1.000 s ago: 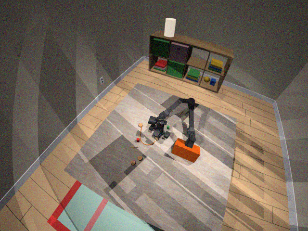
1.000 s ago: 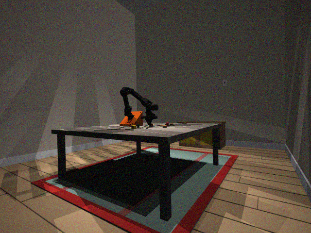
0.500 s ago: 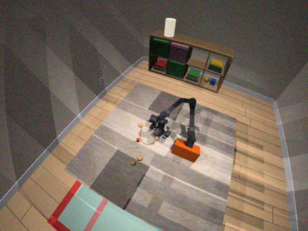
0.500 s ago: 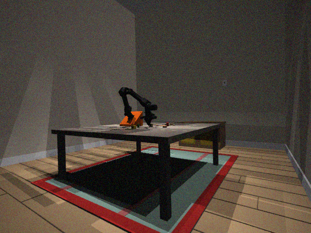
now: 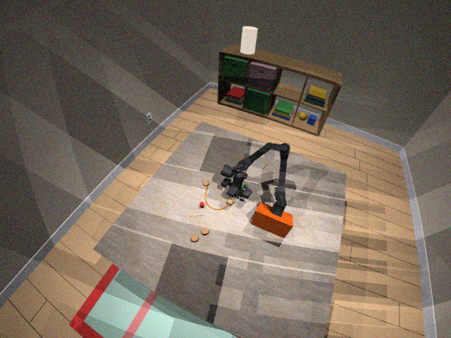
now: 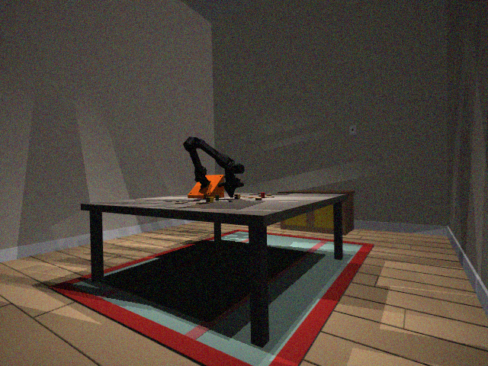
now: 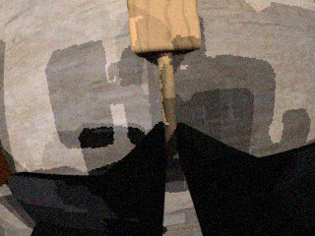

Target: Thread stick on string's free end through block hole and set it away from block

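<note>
The wooden block lies 60 mm to the left of my gripper tip and 10 mm above it. Round my gripper tip: small red object 140 mm ahead, 170 mm to the left, 10 mm above; small green object 30 mm behind, 100 mm to the right, 10 mm above; round wooden button 210 mm ahead, 10 mm to the left.
</note>
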